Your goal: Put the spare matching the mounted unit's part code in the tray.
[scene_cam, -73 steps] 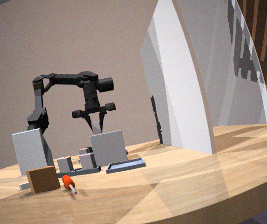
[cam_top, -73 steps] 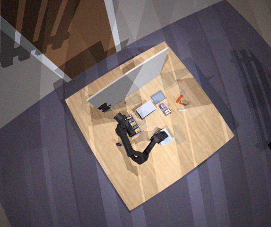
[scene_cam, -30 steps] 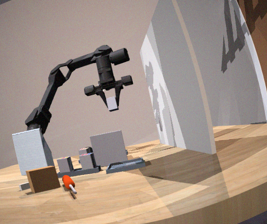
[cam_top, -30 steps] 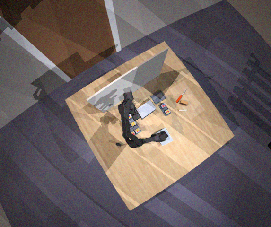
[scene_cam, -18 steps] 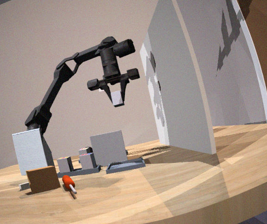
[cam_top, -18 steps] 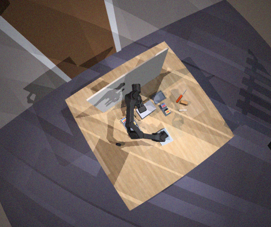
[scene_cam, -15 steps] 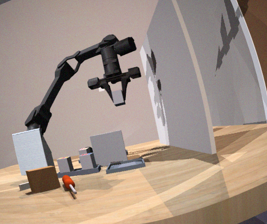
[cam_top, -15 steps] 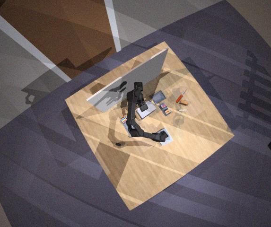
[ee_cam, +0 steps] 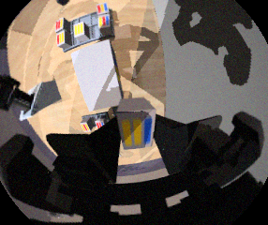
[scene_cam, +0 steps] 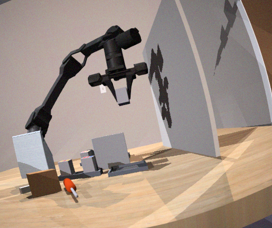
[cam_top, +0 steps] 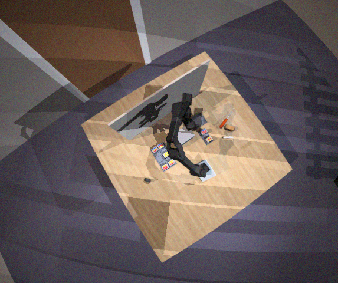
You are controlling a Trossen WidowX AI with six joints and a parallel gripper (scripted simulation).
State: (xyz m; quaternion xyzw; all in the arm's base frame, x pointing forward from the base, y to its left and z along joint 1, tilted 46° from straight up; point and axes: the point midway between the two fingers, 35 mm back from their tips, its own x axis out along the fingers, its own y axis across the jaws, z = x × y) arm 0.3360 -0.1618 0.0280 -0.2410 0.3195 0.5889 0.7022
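Now: gripper tip 4 cm past the shallow grey tray, 12 cm to the left of it and 19 cm above it. Round my gripper tip: pale grey spare 2 cm above; grey wall panel 17 cm ahead, 6 cm to the left, 3 cm above; grey mounted unit 7 cm behind, 8 cm to the left, 14 cm below.
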